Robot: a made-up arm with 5 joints.
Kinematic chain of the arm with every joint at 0, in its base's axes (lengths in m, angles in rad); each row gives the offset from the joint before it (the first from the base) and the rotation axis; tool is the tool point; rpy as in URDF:
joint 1: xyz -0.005 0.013 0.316 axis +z
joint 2: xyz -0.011 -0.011 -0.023 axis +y
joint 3: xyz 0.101 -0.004 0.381 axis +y
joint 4: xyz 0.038 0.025 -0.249 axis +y
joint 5: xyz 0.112 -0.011 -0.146 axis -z
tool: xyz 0.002 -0.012 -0.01 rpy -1.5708 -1.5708 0
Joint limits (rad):
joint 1: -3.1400..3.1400
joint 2: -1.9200..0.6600
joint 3: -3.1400..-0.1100
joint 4: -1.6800..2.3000
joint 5: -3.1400..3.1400
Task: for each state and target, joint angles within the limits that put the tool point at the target. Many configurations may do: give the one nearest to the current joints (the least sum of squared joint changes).
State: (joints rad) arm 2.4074 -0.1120 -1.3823 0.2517 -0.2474
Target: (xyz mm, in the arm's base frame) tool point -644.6 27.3 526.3
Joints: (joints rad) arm 3.1381 0.3239 -1.4271 0.2656 -0.2613
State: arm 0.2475 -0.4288 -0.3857 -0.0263 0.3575
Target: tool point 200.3 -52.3 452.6
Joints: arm -0.2480 -0.6797 -0.1100 0.1067 0.3707
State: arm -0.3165 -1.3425 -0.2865 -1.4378 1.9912
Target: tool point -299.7 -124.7 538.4
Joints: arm 0.4417 -1.8870 -0.1100 -1.3650 1.9418
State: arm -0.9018 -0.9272 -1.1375 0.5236 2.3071
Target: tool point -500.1 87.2 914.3
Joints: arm -0.1373 -1.2532 -2.0336 0.2465 2.3208
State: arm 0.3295 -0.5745 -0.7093 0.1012 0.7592
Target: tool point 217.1 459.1 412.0
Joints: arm 1.1311 0.1324 -0.8169 0.1253 0.7593
